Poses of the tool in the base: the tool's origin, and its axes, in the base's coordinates. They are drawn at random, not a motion.
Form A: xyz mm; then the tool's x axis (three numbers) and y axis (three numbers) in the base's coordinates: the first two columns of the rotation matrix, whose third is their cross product.
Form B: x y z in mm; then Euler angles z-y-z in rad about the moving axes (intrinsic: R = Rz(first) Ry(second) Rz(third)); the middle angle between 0 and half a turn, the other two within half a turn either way. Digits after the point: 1 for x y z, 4 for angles.
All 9 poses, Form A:
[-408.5 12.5 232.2 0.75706 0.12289 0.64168 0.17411 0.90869 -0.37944]
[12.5 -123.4 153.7 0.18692 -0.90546 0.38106 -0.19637 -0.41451 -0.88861]
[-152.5 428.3 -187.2 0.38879 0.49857 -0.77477 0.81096 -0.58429 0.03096]
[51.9 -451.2 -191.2 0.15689 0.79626 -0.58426 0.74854 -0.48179 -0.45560]
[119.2 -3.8 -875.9 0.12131 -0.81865 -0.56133 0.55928 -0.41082 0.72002]
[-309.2 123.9 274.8 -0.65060 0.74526 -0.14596 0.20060 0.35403 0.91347]
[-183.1 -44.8 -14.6 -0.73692 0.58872 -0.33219 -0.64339 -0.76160 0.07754]
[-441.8 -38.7 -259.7 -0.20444 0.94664 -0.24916 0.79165 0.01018 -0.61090]
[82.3 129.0 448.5 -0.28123 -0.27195 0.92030 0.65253 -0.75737 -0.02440]
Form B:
[-408.5 12.5 232.2 2.5768 0.8412 -2.6076]
[12.5 -123.4 153.7 0.0945 1.8289 -1.9759]
[-152.5 428.3 -187.2 -2.1699 2.2543 0.0399]
[51.9 -451.2 -191.2 -2.6251 2.3072 -0.6623]
[119.2 -3.8 -875.9 -2.6865 1.1505 0.9086]
[-309.2 123.9 274.8 0.6571 1.9604 1.4123]
[-183.1 -44.8 -14.6 2.2241 0.3481 0.2293]
[-441.8 -38.7 -259.7 -2.6315 2.4211 -1.1835]
[82.3 129.0 448.5 0.7008 1.1697 -3.1151]

